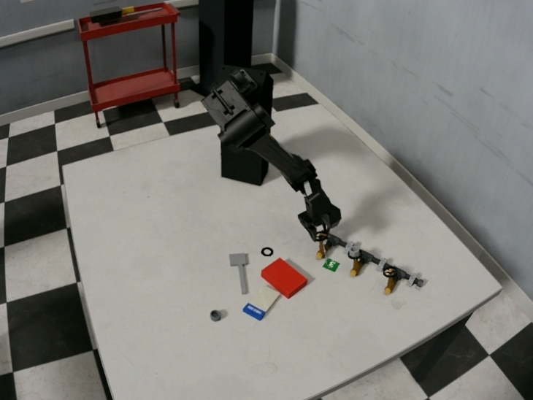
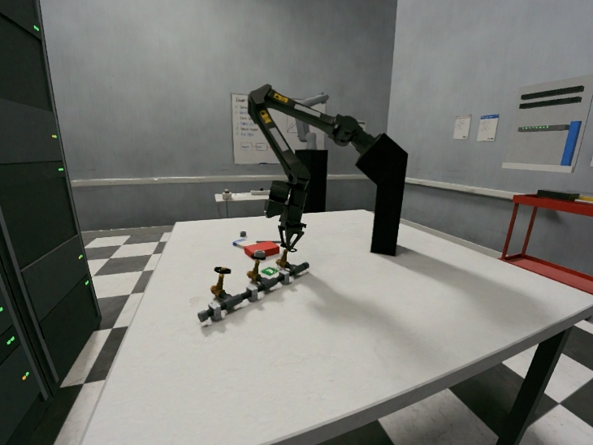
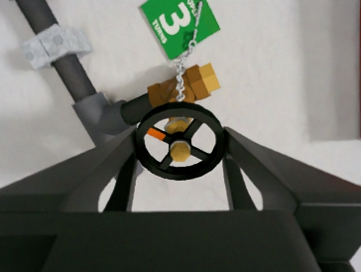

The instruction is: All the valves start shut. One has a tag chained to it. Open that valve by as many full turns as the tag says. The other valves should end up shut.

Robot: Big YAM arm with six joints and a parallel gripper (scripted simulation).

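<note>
The green tag is 7 cm ahead of my hand, 2 cm to the right of it and 8 cm below it. Also, from my hand: grey t-shaped tool 13 cm behind, 23 cm to the right, 8 cm below; card 1 cm ahead, 28 cm to the right, 7 cm below; red box 16 cm to the right, 7 cm below.
</note>
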